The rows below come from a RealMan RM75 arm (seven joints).
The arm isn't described. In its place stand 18 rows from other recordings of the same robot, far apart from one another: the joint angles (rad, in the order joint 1, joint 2, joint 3, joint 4, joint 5, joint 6, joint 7), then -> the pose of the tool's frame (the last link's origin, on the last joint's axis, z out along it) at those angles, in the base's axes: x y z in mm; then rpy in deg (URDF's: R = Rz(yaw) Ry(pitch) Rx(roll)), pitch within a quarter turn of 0, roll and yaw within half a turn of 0.
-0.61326, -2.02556, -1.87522, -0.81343, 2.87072, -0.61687, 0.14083 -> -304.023 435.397 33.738 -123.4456 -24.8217 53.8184
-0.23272, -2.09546, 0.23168, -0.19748, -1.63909, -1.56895, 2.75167 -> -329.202 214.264 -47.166 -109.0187 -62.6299 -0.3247
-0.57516, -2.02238, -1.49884, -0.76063, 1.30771, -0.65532, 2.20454 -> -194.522 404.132 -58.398 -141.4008 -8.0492 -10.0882
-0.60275, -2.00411, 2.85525, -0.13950, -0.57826, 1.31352, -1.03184 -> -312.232 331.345 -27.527 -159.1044 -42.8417 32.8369
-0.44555, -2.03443, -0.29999, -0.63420, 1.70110, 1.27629, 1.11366 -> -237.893 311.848 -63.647 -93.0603 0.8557 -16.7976
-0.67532, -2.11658, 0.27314, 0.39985, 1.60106, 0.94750, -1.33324 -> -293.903 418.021 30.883 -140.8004 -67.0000 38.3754
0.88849, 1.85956, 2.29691, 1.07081, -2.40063, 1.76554, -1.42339 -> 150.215 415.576 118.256 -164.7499 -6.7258 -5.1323
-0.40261, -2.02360, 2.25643, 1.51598, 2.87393, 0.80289, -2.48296 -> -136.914 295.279 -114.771 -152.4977 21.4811 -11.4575
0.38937, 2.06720, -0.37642, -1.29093, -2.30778, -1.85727, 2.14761 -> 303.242 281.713 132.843 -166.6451 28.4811 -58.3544
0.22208, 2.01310, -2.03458, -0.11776, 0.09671, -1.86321, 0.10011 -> 302.735 217.579 13.867 -99.0025 37.7272 37.3944
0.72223, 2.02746, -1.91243, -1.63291, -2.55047, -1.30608, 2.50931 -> 45.997 325.347 -58.380 -159.3782 -17.2393 4.1636
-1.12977, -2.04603, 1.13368, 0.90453, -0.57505, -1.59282, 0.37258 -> -73.140 419.212 -8.554 -160.7365 7.8031 50.1954
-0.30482, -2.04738, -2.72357, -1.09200, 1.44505, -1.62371, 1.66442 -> -270.239 301.684 188.782 -116.7044 -50.3981 -14.5525
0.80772, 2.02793, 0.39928, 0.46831, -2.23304, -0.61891, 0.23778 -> 180.666 385.620 -128.213 -141.2706 32.5938 -11.6678
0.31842, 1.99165, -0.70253, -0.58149, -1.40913, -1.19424, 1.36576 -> 352.661 332.977 86.194 -136.7209 56.1609 -27.2553
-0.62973, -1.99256, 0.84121, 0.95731, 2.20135, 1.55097, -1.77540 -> -228.626 377.962 54.155 -165.5825 -11.8853 23.8515
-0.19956, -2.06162, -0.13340, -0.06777, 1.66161, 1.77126, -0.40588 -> -345.828 215.450 29.561 -75.8678 -53.4979 -31.8570
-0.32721, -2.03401, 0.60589, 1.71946, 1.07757, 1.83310, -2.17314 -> -104.686 238.694 222.624 -151.3147 -56.2888 -15.9829
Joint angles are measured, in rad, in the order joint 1, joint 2, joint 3, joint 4, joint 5, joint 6, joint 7. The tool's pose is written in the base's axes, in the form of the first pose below.
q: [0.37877 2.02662 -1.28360 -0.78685 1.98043 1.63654 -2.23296]
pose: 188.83 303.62 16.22 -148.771 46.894 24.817
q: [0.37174 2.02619 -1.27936 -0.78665 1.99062 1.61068 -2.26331]
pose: 192.06 306.65 17.71 -145.662 45.501 26.296
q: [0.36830 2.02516 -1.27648 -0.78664 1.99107 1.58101 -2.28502]
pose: 195.24 310.23 18.02 -143.762 43.828 26.718
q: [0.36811 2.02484 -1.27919 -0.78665 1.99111 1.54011 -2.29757]
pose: 197.78 315.19 16.87 -142.518 42.156 26.164
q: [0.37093 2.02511 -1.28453 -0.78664 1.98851 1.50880 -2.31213]
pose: 198.75 319.02 14.96 -141.774 40.643 26.031
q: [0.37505 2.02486 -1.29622 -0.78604 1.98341 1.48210 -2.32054]
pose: 199.03 321.73 11.67 -141.967 39.389 25.523
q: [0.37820 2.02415 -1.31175 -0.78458 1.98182 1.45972 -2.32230]
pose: 199.13 323.43 8.11 -142.561 38.611 24.716
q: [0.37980 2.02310 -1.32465 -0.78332 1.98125 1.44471 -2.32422]
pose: 199.38 324.23 5.42 -143.064 38.046 24.162
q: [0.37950 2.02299 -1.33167 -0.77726 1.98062 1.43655 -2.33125]
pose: 200.92 324.09 3.17 -143.297 37.621 23.775
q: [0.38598 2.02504 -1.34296 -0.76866 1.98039 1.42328 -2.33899]
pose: 200.39 325.14 -0.92 -143.714 37.180 23.448
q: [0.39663 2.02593 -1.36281 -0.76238 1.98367 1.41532 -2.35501]
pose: 197.16 325.73 -5.66 -144.268 36.662 24.124
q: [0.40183 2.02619 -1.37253 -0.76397 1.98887 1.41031 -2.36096]
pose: 194.49 326.56 -7.03 -144.251 36.503 24.705
